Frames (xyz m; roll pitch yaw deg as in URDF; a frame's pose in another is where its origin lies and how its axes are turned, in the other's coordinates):
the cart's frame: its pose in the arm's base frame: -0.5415 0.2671 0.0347 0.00 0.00 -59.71
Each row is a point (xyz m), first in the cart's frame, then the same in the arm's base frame.
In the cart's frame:
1: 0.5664 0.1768 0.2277
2: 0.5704 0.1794 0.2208
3: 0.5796 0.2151 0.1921
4: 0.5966 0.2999 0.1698
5: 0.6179 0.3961 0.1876
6: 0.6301 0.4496 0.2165
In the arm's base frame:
1: -0.1032 -0.1328 0.2624
2: -0.0989 -0.1349 0.2555
3: -0.0634 -0.1249 0.2268
4: 0.0184 -0.0968 0.2045
5: 0.1122 -0.0667 0.2223
6: 0.1645 -0.0502 0.2512

